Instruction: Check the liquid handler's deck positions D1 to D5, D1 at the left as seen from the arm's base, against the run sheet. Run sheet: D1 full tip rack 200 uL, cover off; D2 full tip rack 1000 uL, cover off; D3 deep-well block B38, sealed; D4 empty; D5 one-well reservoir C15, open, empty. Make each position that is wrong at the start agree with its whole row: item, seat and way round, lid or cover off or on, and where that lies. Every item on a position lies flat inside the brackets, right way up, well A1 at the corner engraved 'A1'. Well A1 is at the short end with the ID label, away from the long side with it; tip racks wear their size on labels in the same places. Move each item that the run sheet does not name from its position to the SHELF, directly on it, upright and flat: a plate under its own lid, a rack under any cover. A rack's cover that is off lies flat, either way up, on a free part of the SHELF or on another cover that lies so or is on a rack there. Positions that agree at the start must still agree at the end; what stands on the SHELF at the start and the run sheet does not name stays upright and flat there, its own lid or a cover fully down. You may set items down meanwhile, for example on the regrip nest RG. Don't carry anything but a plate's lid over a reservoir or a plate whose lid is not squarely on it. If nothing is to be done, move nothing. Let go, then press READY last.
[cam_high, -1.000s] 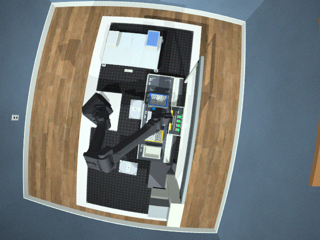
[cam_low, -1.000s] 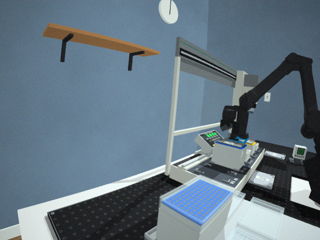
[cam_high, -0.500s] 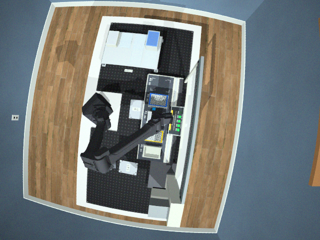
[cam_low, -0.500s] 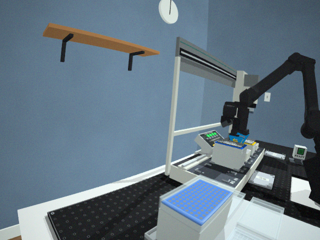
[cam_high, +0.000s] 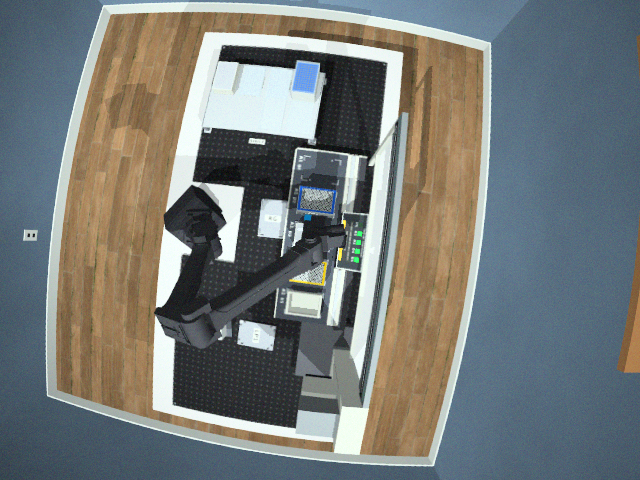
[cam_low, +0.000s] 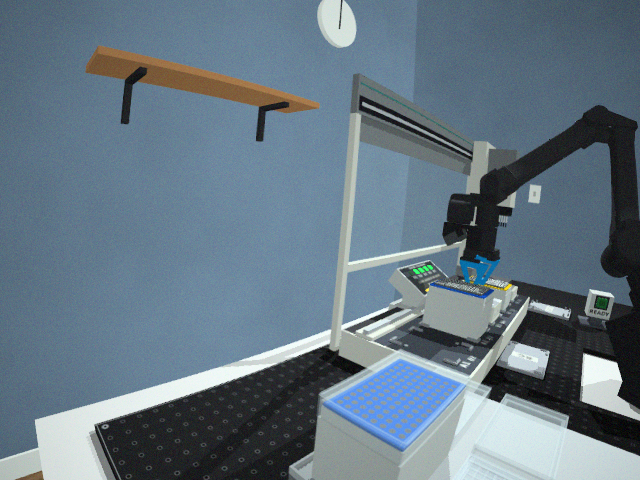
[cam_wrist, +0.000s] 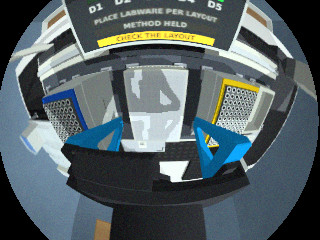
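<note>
Now: the white deep-well block 50 mm below my hand. Round my hand: regrip nest (150 mm behind, 130 mm below, 70 mm to the left); blue-rimmed tip rack (120 mm to the left, 10 mm below, 10 mm ahead); yellow-rimmed tip rack (120 mm to the right, 30 mm below, 30 mm behind).
</note>
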